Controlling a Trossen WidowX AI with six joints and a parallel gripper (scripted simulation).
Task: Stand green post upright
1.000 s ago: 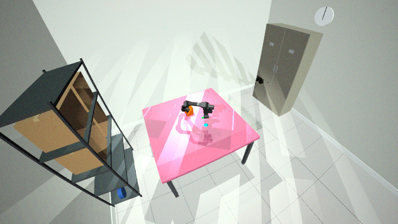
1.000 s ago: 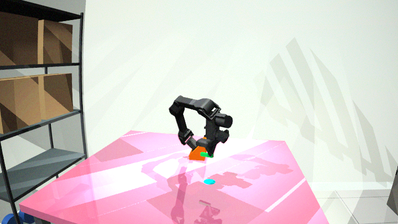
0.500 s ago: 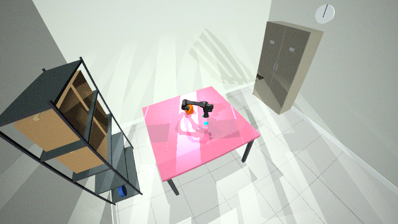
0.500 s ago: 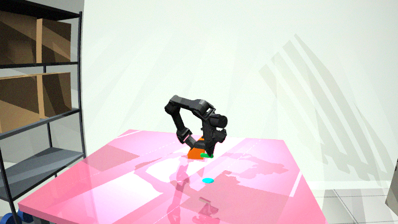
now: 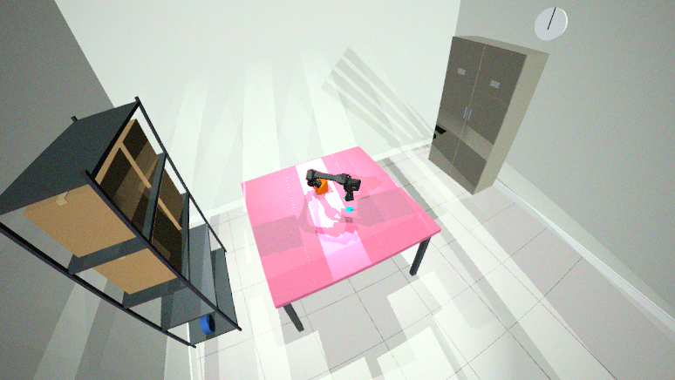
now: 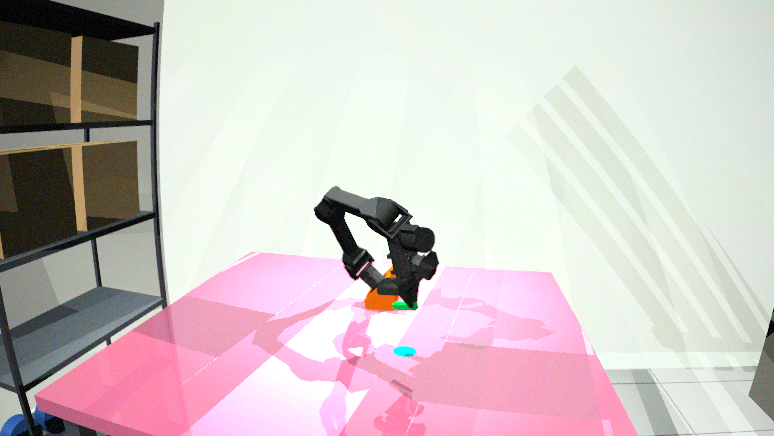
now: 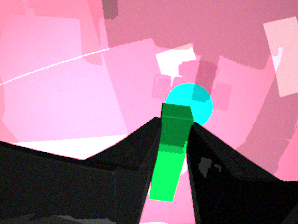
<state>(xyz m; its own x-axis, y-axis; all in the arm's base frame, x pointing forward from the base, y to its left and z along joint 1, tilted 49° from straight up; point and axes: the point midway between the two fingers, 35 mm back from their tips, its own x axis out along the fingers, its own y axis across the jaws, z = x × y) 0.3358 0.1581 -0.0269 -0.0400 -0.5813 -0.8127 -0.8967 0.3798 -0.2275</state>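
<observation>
Right now my gripper tip is 13 cm above the cyan circle and 2 cm to the left of it. From my gripper tip the other things lie so: green post 2 cm to the right, 1 cm below, 1 cm behind.
</observation>
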